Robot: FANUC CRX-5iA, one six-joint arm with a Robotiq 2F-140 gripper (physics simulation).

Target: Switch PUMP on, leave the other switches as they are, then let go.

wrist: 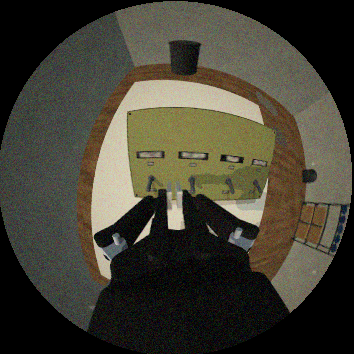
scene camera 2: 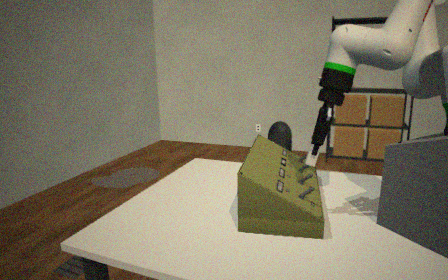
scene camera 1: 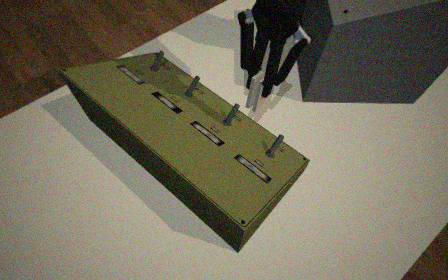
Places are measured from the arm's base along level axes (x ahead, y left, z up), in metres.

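Pixels of known places: gripper, fingertip midpoint: (wrist: pixel 172 187) (scene camera 2: pixel 309 164) (scene camera 1: pixel 254 106).
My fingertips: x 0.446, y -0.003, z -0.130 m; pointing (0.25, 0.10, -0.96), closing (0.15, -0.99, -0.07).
Behind a point stands the place of what it marks.
An olive green sloped switch box (scene camera 1: pixel 150 132) {x 0.632, y -0.097, z -0.132 m} (scene camera 2: pixel 277 215) {x 0.523, y 0.145, z -0.241 m} (wrist: pixel 200 130) {x 0.599, y -0.055, z -0.147 m} stands on the table. It has four grey lever switches in a row, each beside a label too blurred to read, so I cannot tell which is PUMP. In scene camera 1 the rightmost lever (scene camera 1: pixel 275 146) {x 0.451, y 0.071, z -0.191 m} and its neighbour (scene camera 1: pixel 231 114) {x 0.461, y -0.049, z -0.191 m} lean the same way as the others. My gripper (scene camera 1: pixel 254 92) {x 0.446, y -0.003, z -0.130 m} (scene camera 2: pixel 311 159) {x 0.446, y -0.003, z -0.130 m} (wrist: pixel 172 187) {x 0.446, y -0.003, z -0.130 m} is shut, its pale pads close together with no lever between them. In the wrist view it is by the panel's lower edge, between the leftmost lever (wrist: pixel 151 184) {x 0.444, y 0.062, z -0.189 m} and the second lever (wrist: pixel 192 184) {x 0.459, y -0.052, z -0.189 m}.
The white table (scene camera 1: pixel 350 200) {x 0.372, y 0.252, z -0.307 m} (scene camera 2: pixel 165 215) {x 0.901, y 0.118, z -0.307 m} carries the box. A large grey block (scene camera 1: pixel 370 60) {x 0.149, y 0.083, z -0.148 m} (scene camera 2: pixel 415 185) {x 0.155, y 0.076, z -0.143 m} stands on the arm's side. A black bin (wrist: pixel 184 59) is on the floor beyond the table. A shelf rack (scene camera 2: pixel 380 91) with brown boxes is at the back.
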